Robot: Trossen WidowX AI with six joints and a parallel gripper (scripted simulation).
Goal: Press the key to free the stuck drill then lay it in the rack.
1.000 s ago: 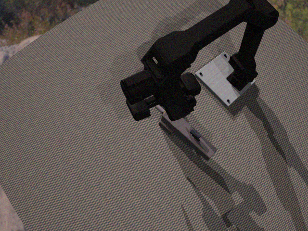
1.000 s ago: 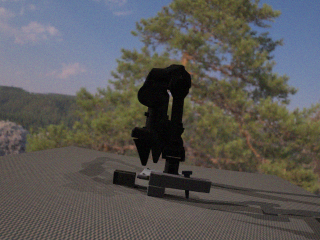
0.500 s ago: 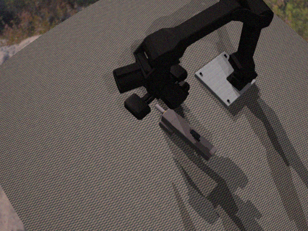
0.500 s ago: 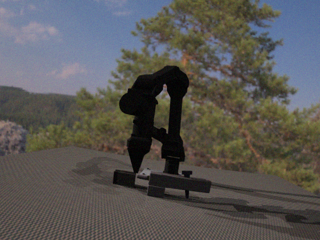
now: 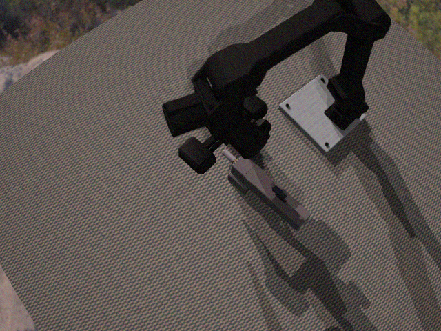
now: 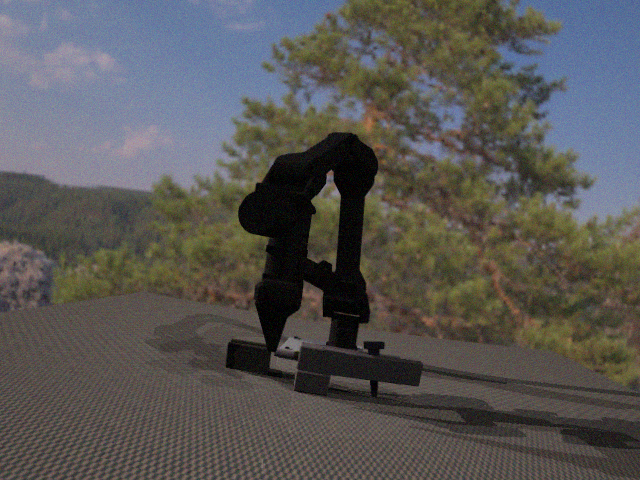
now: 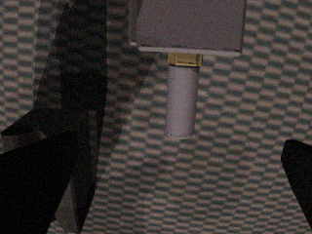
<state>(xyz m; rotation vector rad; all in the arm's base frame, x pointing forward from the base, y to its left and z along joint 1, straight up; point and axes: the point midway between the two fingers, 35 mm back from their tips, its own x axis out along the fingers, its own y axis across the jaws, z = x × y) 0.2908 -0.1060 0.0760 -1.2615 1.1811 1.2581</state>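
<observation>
The yellow drill lies 7 cm to the left of my gripper tip, 1 cm below it and 1 cm behind it. From my gripper tip the other things lie so: dark key (15 cm to the left, 1 cm below, 1 cm behind); dark grey block (12 cm to the left, 2 cm below, 1 cm behind).
</observation>
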